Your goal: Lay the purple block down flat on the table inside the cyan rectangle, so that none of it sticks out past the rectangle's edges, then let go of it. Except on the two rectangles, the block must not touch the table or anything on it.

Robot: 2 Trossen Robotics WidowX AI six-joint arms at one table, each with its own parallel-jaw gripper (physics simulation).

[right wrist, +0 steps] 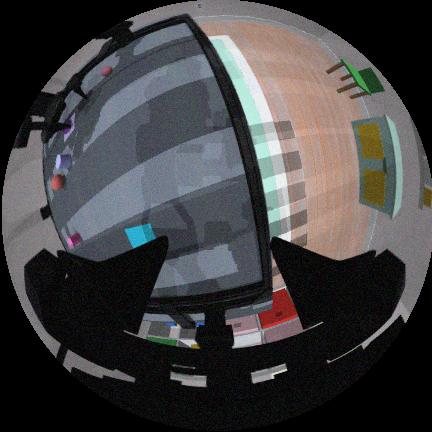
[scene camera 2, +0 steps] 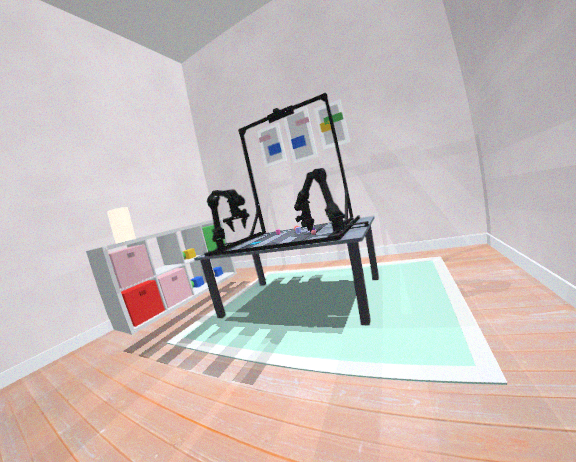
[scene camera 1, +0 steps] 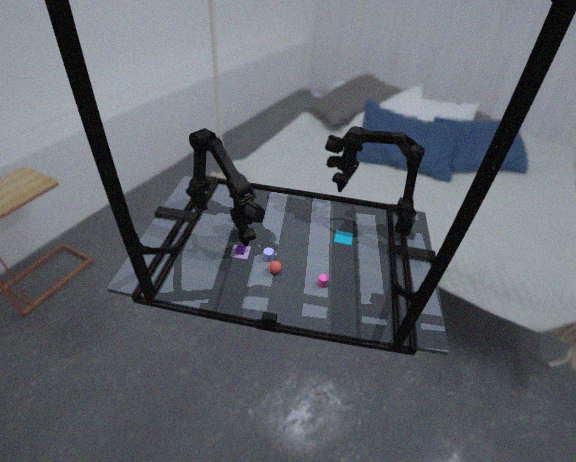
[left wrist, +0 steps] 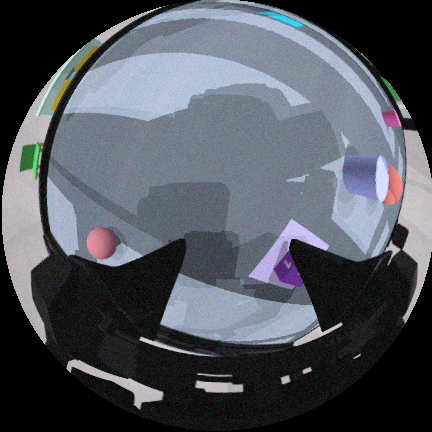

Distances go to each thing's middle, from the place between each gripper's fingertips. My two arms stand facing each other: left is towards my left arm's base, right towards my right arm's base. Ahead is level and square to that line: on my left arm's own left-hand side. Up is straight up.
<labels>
My right gripper is now 36 cm past the lavender cylinder [left wrist: 366, 175], 27 cm to the right of it and 11 cm above it. The rest, counted from my right hand: pale lilac rectangle [left wrist: 263, 271] 39 cm to the left, 35 cm behind, 13 cm below.
My left gripper is now 70 mm past the pale lilac rectangle and 10 mm above it. The rest, counted from my left hand: lavender cylinder 120 mm to the right, 80 mm behind, 10 mm above.
</labels>
